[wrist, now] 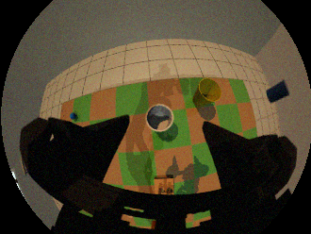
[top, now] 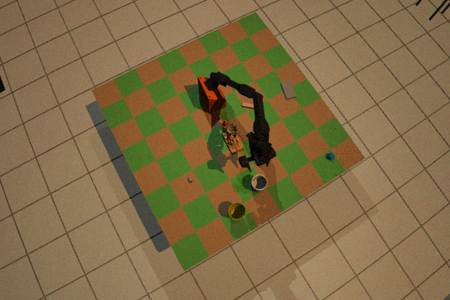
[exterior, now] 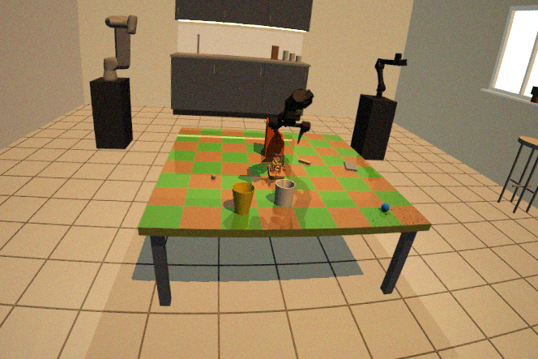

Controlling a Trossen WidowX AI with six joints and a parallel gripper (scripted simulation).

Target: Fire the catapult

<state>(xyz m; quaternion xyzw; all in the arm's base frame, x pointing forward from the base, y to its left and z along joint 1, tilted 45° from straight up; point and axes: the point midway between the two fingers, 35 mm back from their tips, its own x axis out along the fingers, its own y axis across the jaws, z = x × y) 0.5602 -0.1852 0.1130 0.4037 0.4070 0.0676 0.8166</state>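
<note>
Now: gripper tip 38 cm past the red ball, 4 cm to the right of it and 22 cm above it. Round my gripper tip: white mug (4 cm ahead, 25 cm below); then wooden catapult (31 cm behind, 5 cm to the left, 23 cm below); then yellow cup (11 cm ahead, 19 cm to the right, 25 cm below).
</note>
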